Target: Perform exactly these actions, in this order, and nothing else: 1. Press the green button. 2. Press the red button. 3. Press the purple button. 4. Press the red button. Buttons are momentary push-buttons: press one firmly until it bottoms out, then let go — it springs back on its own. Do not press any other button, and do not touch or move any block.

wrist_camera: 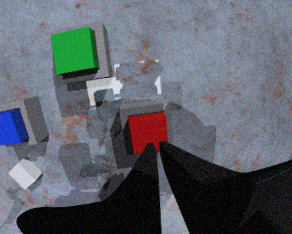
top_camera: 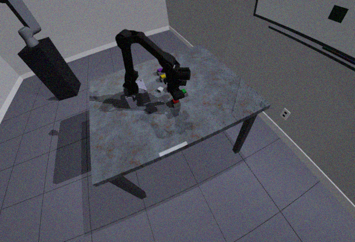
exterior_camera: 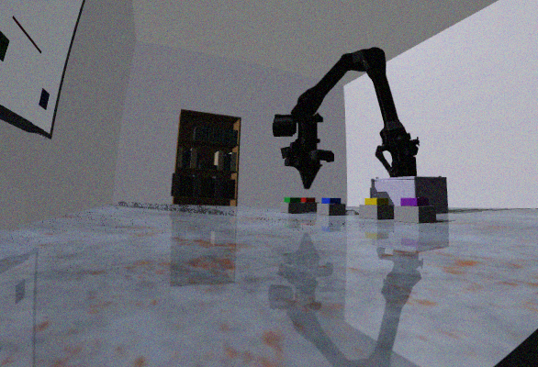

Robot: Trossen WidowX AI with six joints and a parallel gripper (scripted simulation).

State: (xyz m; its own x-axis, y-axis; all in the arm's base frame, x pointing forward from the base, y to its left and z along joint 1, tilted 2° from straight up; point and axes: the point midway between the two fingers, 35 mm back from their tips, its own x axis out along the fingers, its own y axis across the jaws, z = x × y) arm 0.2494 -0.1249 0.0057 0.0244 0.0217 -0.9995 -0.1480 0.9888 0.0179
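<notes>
Now: the red button 30 mm below my gripper tip. Round my gripper tip: small white block 80 mm behind, 170 mm to the left, 50 mm below; blue button 150 mm to the left, 30 mm below; green button 70 mm ahead, 60 mm to the left, 30 mm below.
</notes>
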